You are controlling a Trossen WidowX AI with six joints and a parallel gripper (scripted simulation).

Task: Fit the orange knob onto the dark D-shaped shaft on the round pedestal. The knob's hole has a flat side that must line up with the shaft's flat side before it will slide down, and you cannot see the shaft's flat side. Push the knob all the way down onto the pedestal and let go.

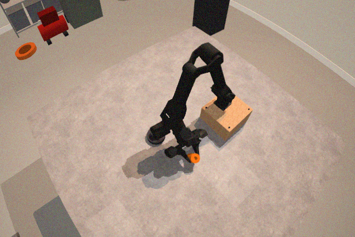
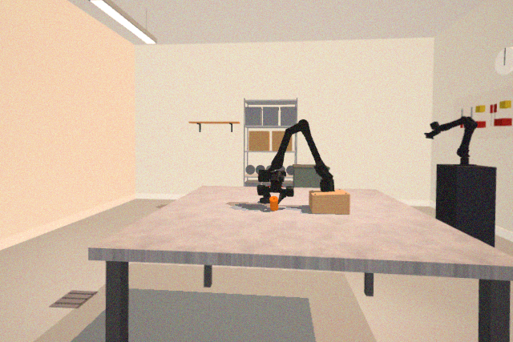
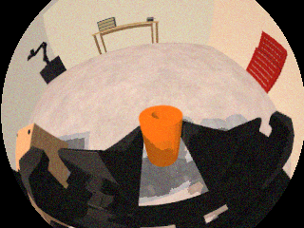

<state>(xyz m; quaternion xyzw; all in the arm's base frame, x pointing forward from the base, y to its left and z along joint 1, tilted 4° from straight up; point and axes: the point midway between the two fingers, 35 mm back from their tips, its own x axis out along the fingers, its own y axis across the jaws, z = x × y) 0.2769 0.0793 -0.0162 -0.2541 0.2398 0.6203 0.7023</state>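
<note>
Right now my gripper tip is 10 mm to the left of the orange knob. From my gripper tip the other things lie so: dark round pedestal (40 mm ahead, 210 mm to the right, 10 mm below).
</note>
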